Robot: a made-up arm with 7 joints.
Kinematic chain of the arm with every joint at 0, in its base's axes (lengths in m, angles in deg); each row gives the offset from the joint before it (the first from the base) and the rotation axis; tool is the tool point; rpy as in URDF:
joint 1: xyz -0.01 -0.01 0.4 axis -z
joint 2: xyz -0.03 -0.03 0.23 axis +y
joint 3: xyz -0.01 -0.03 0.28 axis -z
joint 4: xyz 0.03 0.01 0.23 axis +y
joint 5: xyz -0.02 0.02 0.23 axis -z
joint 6: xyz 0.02 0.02 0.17 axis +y
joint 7: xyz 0 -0.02 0.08 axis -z
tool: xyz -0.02 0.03 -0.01 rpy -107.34 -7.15 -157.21
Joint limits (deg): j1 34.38..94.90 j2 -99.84..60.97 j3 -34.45..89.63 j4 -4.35..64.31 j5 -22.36..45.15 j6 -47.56..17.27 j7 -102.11..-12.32
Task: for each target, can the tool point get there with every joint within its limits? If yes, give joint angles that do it. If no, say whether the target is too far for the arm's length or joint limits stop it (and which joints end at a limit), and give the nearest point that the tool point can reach.
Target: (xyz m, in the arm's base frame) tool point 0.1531 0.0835 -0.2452
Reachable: no: joint limits stop it (at a limit: joint 1, joint 2, joint 3, joint 4, joint 5, joint 6) | nearest point 0.0323 0.9140 0.3736 | short by 1.043 m
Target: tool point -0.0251 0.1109 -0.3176
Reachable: no: joint limits stop it (at a limit: joint 2, joint 3, joint 4, joint 6) | nearest point -0.1246 0.9076 0.3726 | short by 1.059 m
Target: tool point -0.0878 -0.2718 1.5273
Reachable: yes | joints 77.25 3.51 18.22 33.62 -12.81 -28.44 -94.84
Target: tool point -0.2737 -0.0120 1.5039
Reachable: yes | joints 52.87 -27.26 38.94 49.02 38.65 -35.59 -39.15
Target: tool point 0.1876 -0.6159 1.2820
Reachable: yes | joints 58.32 27.16 27.65 42.63 35.63 -21.65 -52.39
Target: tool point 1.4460 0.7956 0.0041
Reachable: no: too far | nearest point 0.2483 0.8591 0.6827 | short by 1.378 m
